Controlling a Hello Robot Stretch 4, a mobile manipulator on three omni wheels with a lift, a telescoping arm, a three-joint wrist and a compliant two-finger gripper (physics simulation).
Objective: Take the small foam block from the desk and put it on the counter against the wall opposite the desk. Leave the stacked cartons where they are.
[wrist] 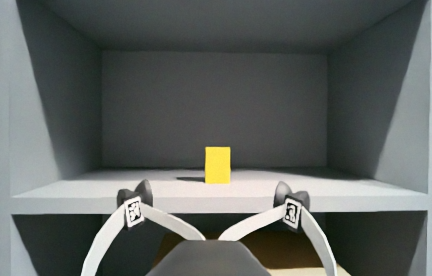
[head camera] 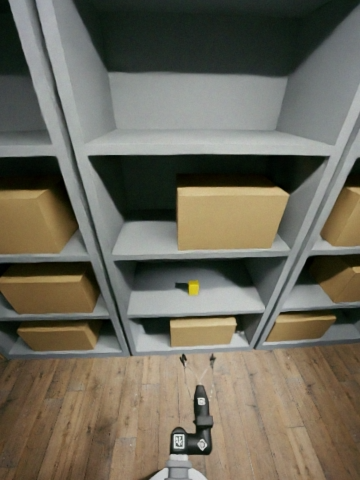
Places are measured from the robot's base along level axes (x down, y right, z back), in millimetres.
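Pixels of known places: hand, tool point: (wrist: 213,200) (head camera: 197,357).
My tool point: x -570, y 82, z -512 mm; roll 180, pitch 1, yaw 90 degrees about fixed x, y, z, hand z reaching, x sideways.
For each thing: its top centre in the pictures, then the offset to it from my tool point. "pt": a spot on its surface instead. Level surfaces: height alone.
- small yellow foam block, top centre: (wrist: 217,147) (head camera: 193,283) dz -435, dx -25, dy -3 mm
- grey shelf board, surface spot: (wrist: 360,203) pt dz -302, dx +81, dy +291 mm
- large carton, top centre: (head camera: 226,182) dz -456, dx -662, dy +113 mm
- Wooden floor, surface height: dx +599 mm
A small yellow foam block (head camera: 193,288) (wrist: 217,165) stands upright on a grey shelf board (head camera: 230,302) (wrist: 360,203), near the middle of its width, in the compartment above the lowest one. My gripper (head camera: 198,359) (wrist: 214,194) is open, with its fingers spread wide and nothing between them. It is in front of the shelf unit and apart from the block, which shows beyond the fingertips in the wrist view. The arm is drawn back in the head camera view. The desk and a stack of cartons cannot be made out as such in these views.
The grey shelf unit (head camera: 210,149) has side walls and boards around the block. A large carton (head camera: 227,220) stands one shelf above, another carton (head camera: 202,332) one shelf below. More cartons (head camera: 50,290) (head camera: 302,327) stand in neighbouring units. Wooden floor (head camera: 75,410) lies in front.
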